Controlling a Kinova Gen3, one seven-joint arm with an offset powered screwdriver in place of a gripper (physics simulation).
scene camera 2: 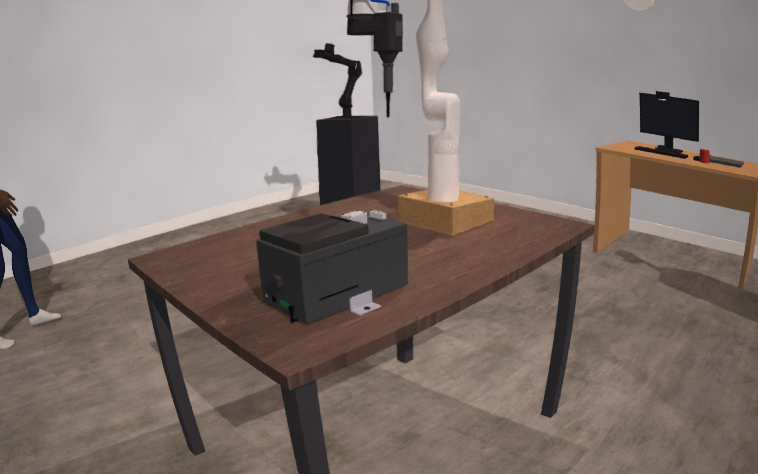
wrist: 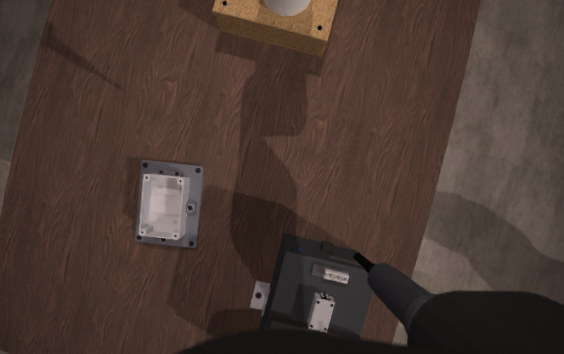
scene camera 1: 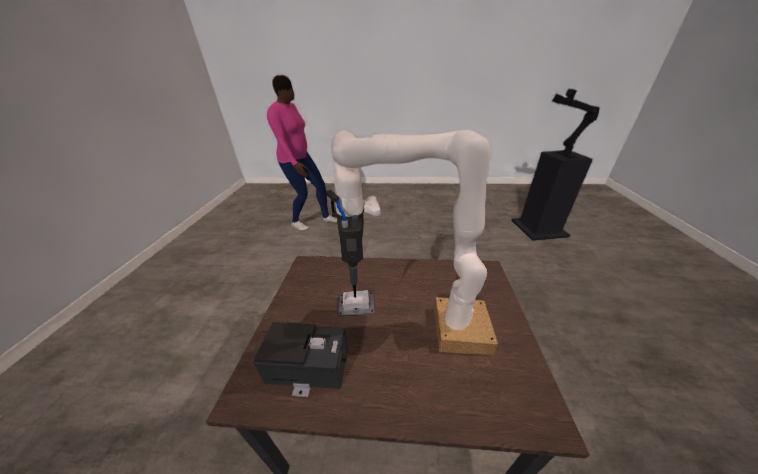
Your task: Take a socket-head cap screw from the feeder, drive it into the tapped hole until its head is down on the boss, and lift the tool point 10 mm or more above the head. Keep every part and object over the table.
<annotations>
same spot on dark screw feeder: (scene camera 2: pixel 382 267) = (scene camera 1: pixel 316 379)
</annotations>
